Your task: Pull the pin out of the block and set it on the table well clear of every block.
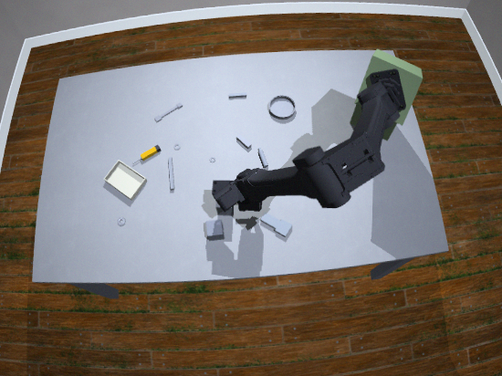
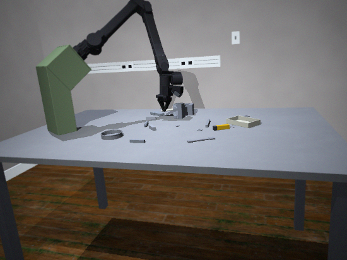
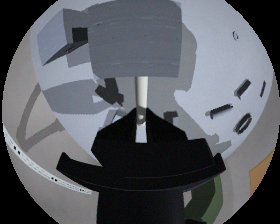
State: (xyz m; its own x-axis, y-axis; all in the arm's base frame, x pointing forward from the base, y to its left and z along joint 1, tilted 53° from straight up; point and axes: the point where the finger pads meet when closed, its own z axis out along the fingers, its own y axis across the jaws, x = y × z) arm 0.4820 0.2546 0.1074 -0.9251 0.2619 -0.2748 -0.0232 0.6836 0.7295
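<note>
My hand is 2 cm short of the pale pin. The rest, counted from my hand: long bar 29 cm ahead, 10 cm to the right, 4 cm below; grey block 8 cm ahead, 1 cm to the left; metal ring 8 cm behind, 40 cm to the right, 3 cm below.
</note>
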